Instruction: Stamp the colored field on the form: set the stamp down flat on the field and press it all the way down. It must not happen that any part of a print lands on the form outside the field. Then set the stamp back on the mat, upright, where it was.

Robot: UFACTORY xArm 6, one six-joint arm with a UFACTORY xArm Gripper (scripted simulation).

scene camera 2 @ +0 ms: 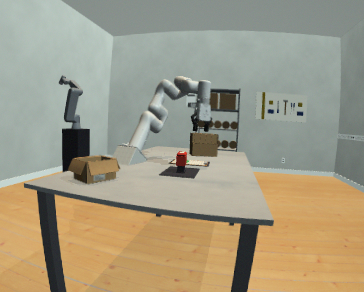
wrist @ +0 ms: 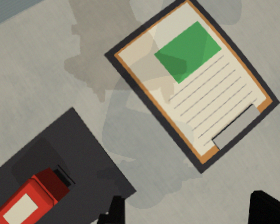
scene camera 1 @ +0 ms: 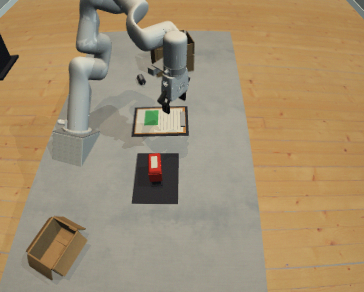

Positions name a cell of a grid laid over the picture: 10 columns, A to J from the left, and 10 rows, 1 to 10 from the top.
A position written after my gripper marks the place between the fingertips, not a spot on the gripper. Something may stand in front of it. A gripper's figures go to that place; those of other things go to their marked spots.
Labels:
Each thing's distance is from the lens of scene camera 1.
my gripper (scene camera 1: E4): 107 cm
dark mat (scene camera 1: D7): 108 cm

